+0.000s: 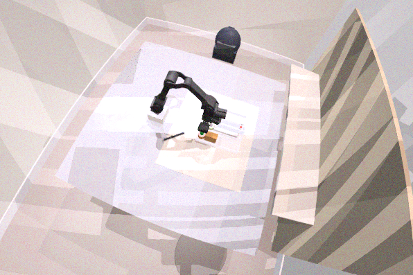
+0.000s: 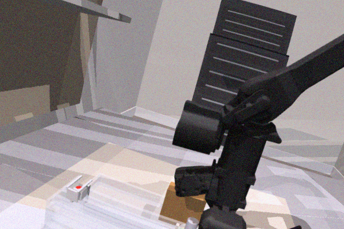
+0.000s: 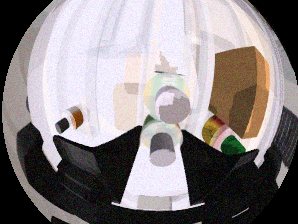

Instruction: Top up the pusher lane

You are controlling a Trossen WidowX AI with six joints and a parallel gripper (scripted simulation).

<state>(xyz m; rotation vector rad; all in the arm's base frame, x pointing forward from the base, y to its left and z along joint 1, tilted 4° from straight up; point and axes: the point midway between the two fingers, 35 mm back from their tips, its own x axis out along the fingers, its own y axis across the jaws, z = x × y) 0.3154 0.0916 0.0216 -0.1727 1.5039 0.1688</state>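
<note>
The brown box lies 8 cm ahead of my gripper tip, 6 cm to the right of it and 1 cm above it. Round my gripper tip: thin dark rod (17 cm to the right, 13 cm behind, 2 cm below); then sprung lane (13 cm ahead, 6 cm to the left, 1 cm below).
</note>
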